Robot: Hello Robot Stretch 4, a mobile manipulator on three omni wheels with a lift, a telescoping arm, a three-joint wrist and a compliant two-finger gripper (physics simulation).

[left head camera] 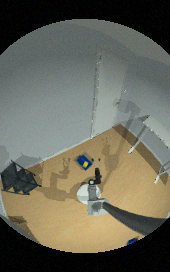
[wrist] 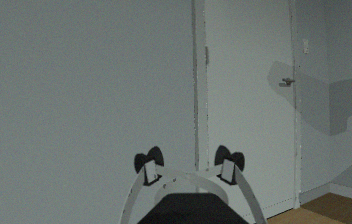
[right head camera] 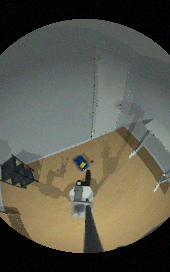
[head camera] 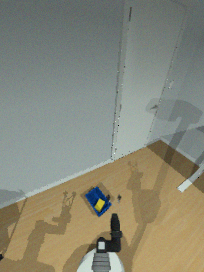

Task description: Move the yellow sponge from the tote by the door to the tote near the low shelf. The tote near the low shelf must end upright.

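Places are measured from the robot's base along level axes (x ahead, y left, z up), in centimetres.
Where they show: gripper, between the fingertips: (left head camera: 95, 157) (wrist: 188, 158) (right head camera: 88, 159) (head camera: 113, 194).
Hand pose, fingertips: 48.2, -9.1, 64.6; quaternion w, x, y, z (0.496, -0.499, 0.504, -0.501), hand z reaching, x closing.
Things, the pixels of their top centre, and the offset from my fingertips, as dx, dy, dz. "spot": a spot on its surface instead. Level surfaces: height alone.
- yellow sponge, centre of its top: (head camera: 99, 204) (left head camera: 84, 163) (right head camera: 82, 164) +13.6, +11.9, -61.4
- dark shelf cart, a spot on its surface: (left head camera: 11, 171) spot: -33.4, +134.6, -1.1
- white desk, height of its surface: dz +27.7
The blue tote by the door (head camera: 93, 195) (left head camera: 81, 159) (right head camera: 78, 159) sits on the floor near the wall. The yellow sponge (head camera: 100, 203) (left head camera: 85, 164) (right head camera: 83, 164) lies inside it, toward the end nearer the robot. My gripper (head camera: 114, 198) (left head camera: 95, 160) (wrist: 188, 158) is open, its fingertips apart with no object between them. In the head camera view its fingertips appear just right of the tote; their height above the floor is hard to judge. Another blue tote (left head camera: 132, 241) shows partly at the bottom edge of the left head camera view. The low shelf does not show clearly.
The door (head camera: 147, 65) (left head camera: 109, 95) (wrist: 245, 100) is in the wall beyond the tote. A dark shelf cart (left head camera: 11, 171) (right head camera: 11, 166) stands at the left. A white desk (left head camera: 159, 131) (right head camera: 161, 131) stands at the right, with its foot (head camera: 184, 186) on the floor.
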